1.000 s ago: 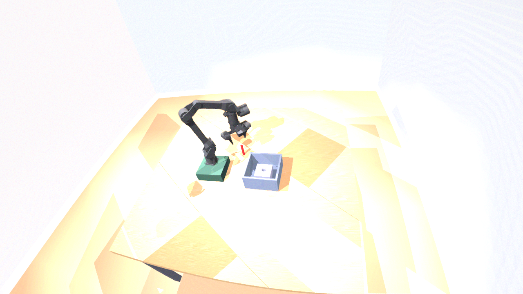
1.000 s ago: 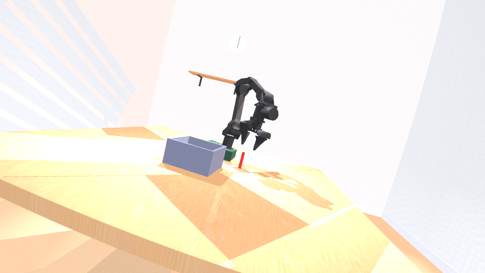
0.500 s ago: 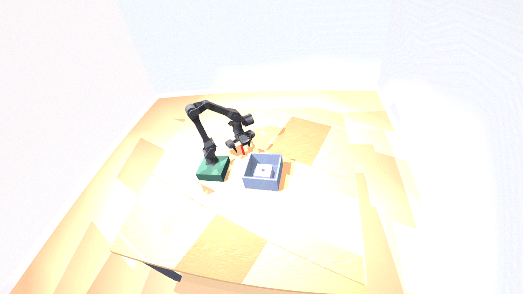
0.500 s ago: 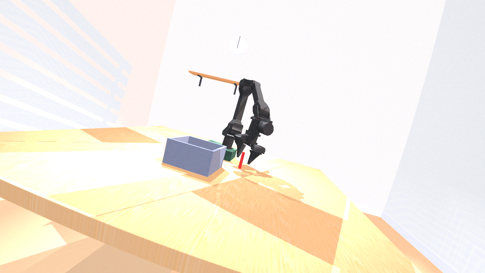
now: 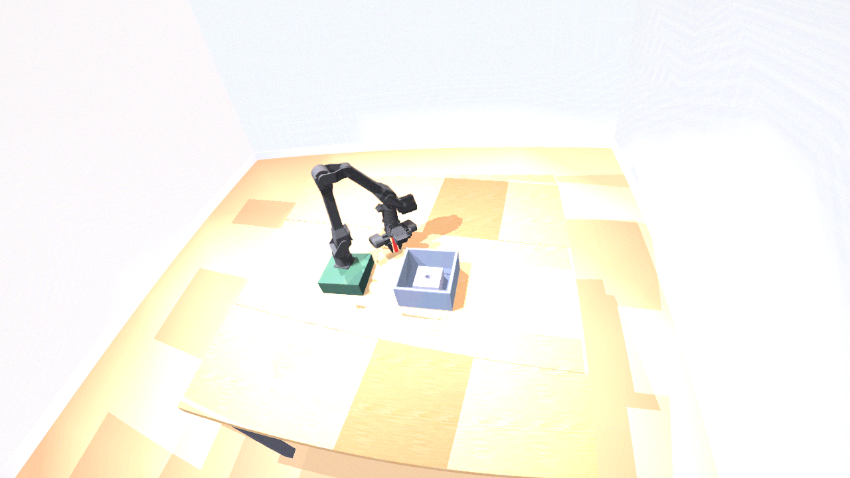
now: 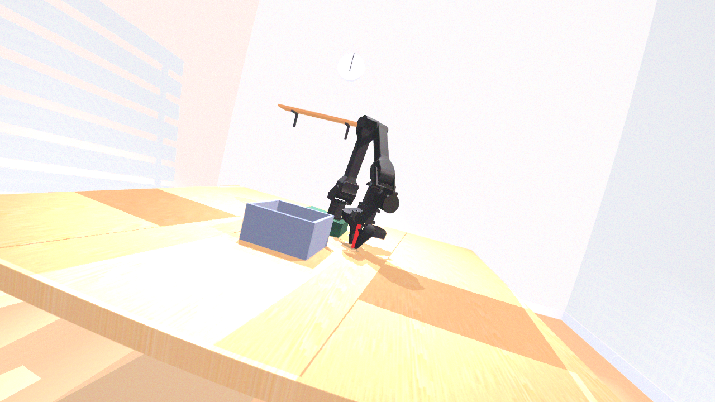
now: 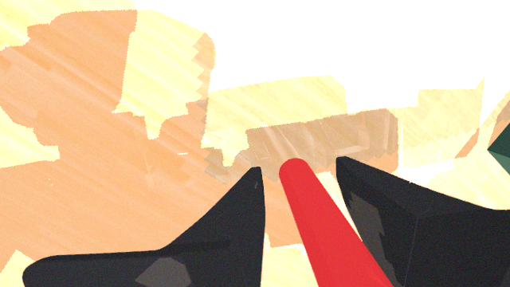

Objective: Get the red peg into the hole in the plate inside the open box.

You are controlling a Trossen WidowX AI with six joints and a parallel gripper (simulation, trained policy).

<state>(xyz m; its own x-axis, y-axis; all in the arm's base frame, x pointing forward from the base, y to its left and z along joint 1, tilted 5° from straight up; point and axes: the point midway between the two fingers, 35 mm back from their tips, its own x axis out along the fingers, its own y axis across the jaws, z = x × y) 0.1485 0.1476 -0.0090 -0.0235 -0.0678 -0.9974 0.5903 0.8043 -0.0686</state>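
My gripper tip is now 40 mm below the red peg. Also, from my gripper tip: blue-grey box (190 mm ahead, 140 mm to the right, 20 mm above).
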